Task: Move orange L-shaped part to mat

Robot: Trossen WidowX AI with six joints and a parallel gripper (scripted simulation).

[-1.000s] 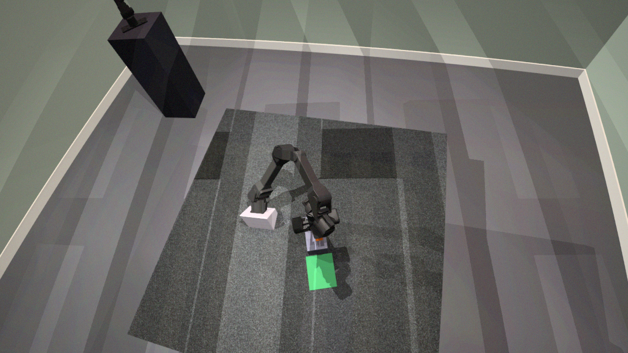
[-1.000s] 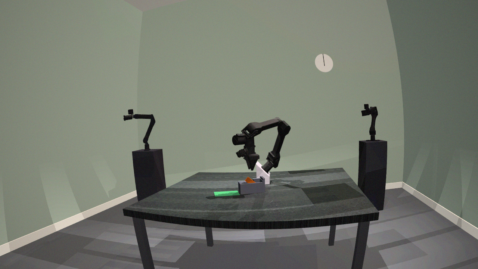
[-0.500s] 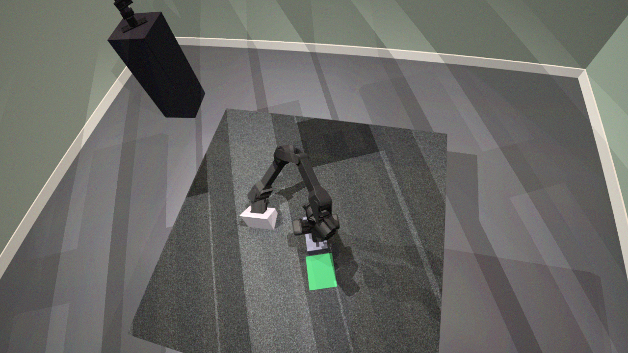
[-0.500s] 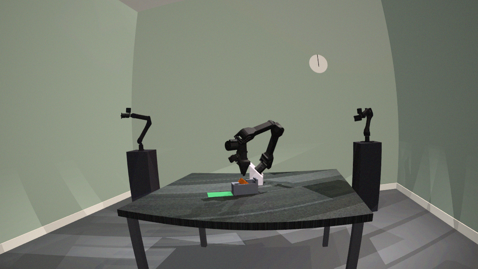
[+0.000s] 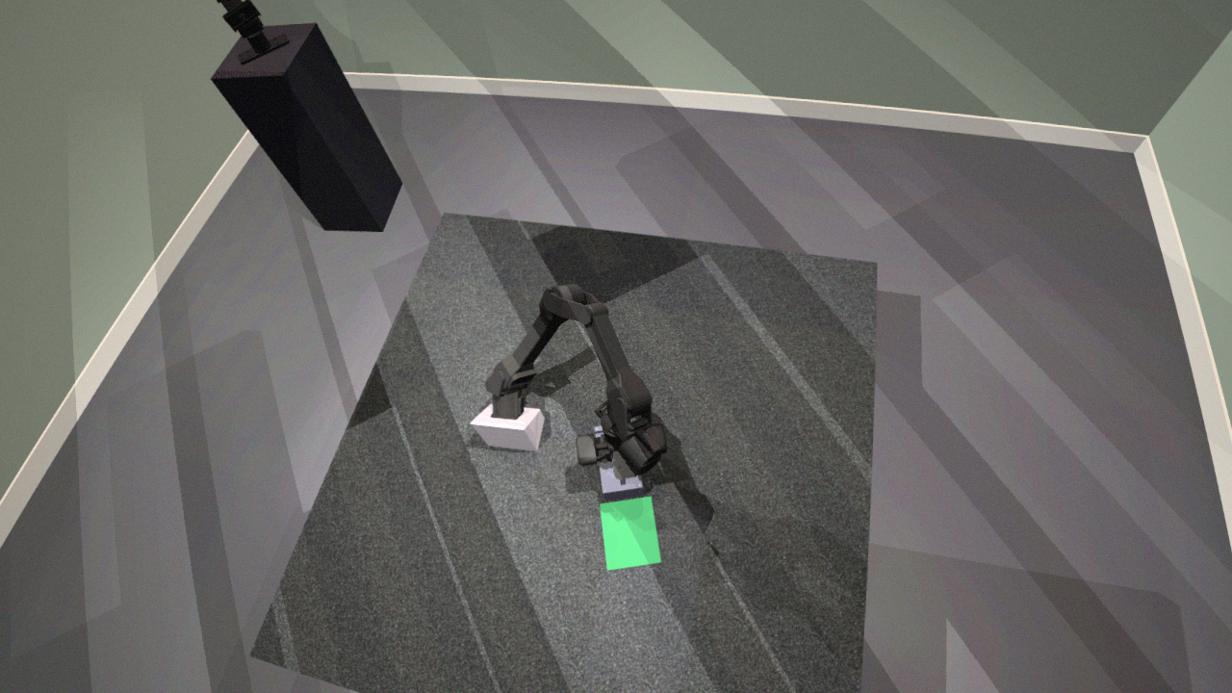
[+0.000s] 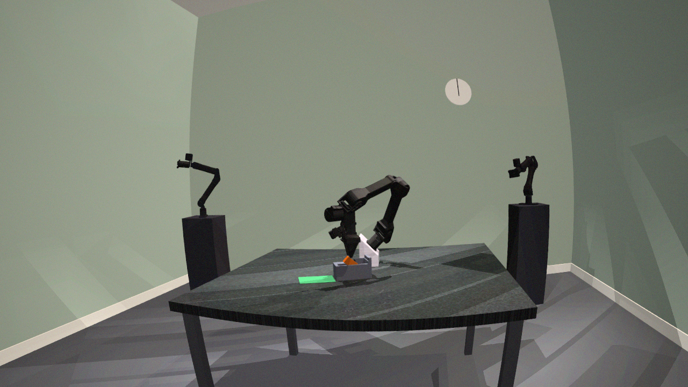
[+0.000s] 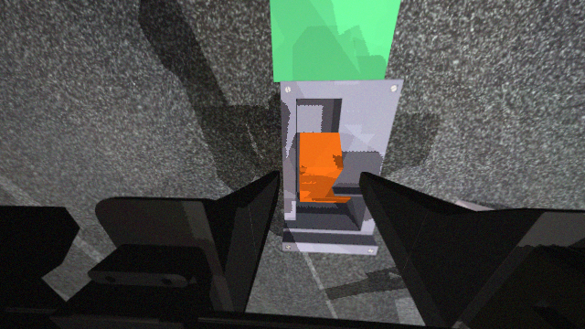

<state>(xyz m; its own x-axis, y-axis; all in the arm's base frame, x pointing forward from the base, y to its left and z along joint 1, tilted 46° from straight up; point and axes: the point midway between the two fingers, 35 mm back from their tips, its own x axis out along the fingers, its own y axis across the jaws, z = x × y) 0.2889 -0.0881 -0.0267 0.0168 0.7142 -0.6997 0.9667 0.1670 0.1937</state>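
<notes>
My gripper tip is now 2 cm past the orange L-shaped part, 3 cm to the right of it and 6 cm above it. The rest, counted from my gripper tip: green mat (2 cm ahead, 14 cm to the right, 11 cm below).
</notes>
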